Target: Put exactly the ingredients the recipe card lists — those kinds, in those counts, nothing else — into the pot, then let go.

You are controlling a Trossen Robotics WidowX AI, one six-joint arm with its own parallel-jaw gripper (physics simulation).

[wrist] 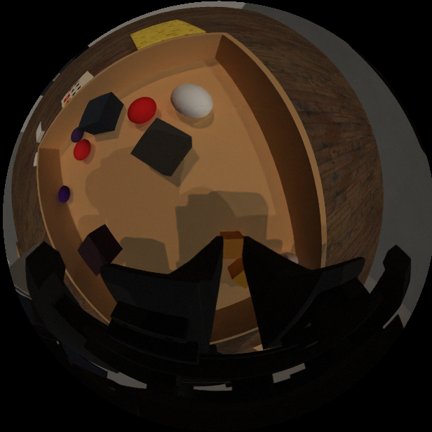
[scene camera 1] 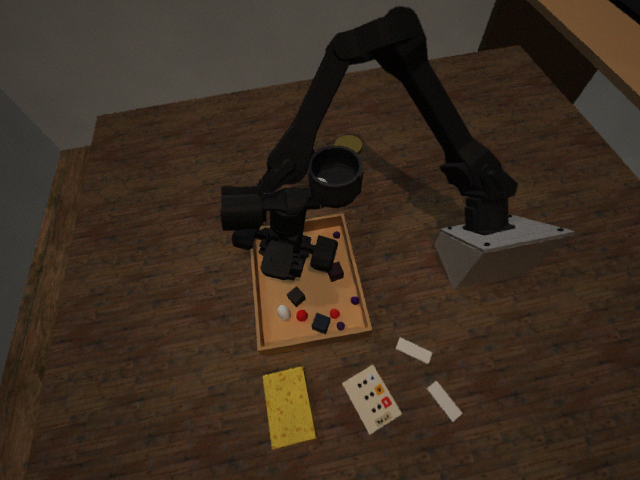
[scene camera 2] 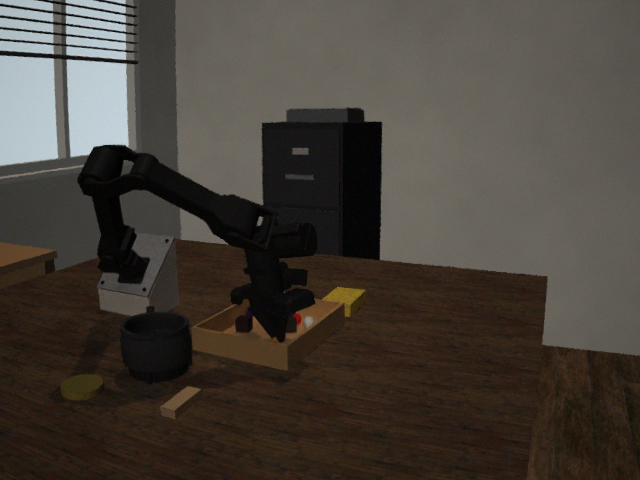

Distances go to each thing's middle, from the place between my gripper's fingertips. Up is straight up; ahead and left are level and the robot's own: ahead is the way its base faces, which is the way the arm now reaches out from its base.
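The wooden tray (scene camera 1: 274,336) is 4 cm behind my hand and 5 cm to the left of it, and 1 cm above it. I see the wooden block (scene camera 2: 176,406) 5 cm behind my hand, 1 cm below it and 26 cm to the right of it. The black pot (scene camera 2: 156,346) is 3 cm above my hand, 16 cm to the right of it and 16 cm behind it, whereas the yellow disc (scene camera 2: 86,386) is 23 cm behind my hand, 28 cm to the right of it and 1 cm below it.
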